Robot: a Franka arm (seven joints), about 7 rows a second.
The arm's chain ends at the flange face. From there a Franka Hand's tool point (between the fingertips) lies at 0.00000 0.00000 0.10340 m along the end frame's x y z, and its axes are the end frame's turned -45 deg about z.
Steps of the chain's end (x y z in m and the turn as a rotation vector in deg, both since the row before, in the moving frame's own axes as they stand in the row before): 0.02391, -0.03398, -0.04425, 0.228, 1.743, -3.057; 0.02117, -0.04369, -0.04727, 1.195, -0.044, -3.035; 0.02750, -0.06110, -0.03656, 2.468, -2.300, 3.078
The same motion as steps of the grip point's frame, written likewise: 0.04350, -0.00526, -0.04430, -1.071, 1.394, -3.057; 0.04729, -0.01754, -0.04729, 0.876, 0.814, -3.035; 0.06303, -0.02983, -0.03674, 3.371, 0.119, 3.078
